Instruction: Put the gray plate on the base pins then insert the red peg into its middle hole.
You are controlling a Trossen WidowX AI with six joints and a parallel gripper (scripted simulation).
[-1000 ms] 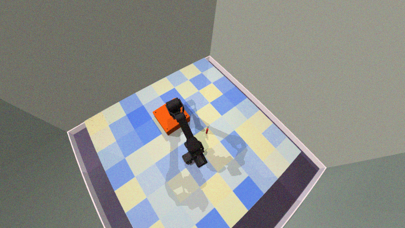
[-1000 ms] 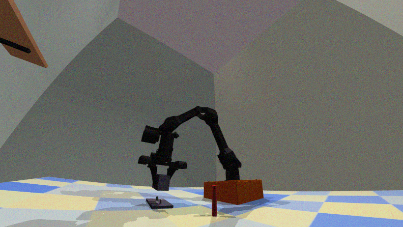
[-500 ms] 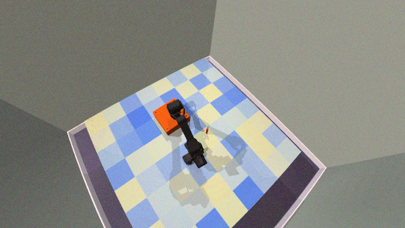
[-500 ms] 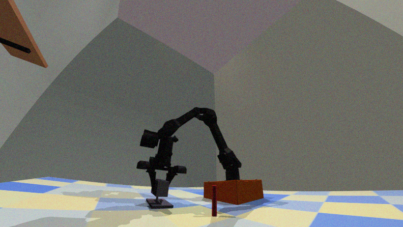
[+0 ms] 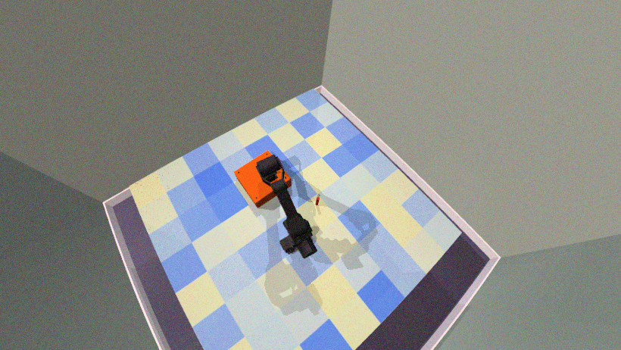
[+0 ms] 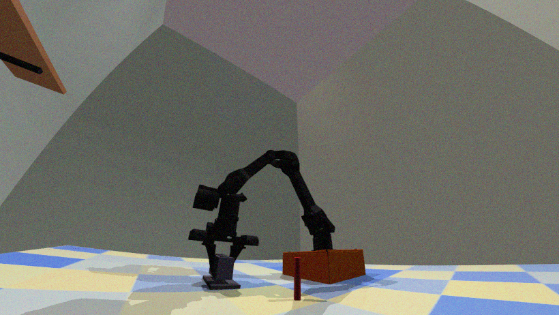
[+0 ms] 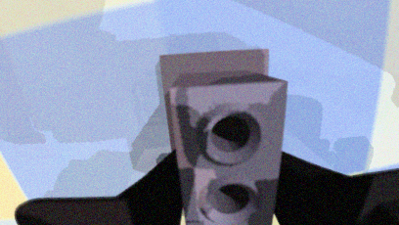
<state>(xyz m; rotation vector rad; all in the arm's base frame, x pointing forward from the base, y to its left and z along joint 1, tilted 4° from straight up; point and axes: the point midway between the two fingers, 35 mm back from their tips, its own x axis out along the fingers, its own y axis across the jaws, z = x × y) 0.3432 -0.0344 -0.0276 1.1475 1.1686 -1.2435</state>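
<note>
My gripper tip is 30 mm below the gray plate. From my gripper tip the other things lie so: red peg (120 mm behind, 180 mm to the left, 10 mm above); then base (20 mm below).
</note>
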